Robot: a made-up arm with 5 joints.
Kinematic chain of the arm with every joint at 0, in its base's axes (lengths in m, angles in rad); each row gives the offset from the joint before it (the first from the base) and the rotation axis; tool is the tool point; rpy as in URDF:
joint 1: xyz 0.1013 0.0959 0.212 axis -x
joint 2: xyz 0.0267 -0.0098 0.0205 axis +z
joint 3: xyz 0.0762 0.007 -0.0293 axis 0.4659 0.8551 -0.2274
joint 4: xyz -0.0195 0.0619 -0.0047 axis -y
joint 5: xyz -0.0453 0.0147 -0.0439 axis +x
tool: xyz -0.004 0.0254 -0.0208 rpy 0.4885 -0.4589 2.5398
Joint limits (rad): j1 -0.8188..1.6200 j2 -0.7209..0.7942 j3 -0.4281..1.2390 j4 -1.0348..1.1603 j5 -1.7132..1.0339
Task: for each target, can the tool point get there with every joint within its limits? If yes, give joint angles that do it. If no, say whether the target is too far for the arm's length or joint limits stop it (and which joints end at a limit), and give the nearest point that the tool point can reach.
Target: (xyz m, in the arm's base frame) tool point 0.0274 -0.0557 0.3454
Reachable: no: joint limits stop it (at a limit: joint 1, joint 2, joint 4) | nearest point 0.0867 0.0717 0.3187 | short by 0.143 m
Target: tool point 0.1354 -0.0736 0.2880
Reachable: no: joint limits stop it (at a limit: joint 1, joint 2, joint 3) | nearest point 0.1890 -0.0153 0.2306 | short by 0.098 m
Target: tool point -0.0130 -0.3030 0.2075
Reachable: no: too far | nearest point 0.0931 -0.0269 0.1586 | short by 0.300 m
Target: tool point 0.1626 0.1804 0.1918
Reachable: yes | joints 0.6568 -0.4745 0.7573 -0.4982 -1.0689
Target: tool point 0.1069 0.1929 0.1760
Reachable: yes | joints 0.2611 0.3284 1.0244 0.3827 -1.1024
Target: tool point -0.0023 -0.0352 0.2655
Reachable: no: joint limits stop it (at a limit: joint 1, joint 2, joint 3) | nearest point 0.0618 0.0150 0.1941 | short by 0.108 m
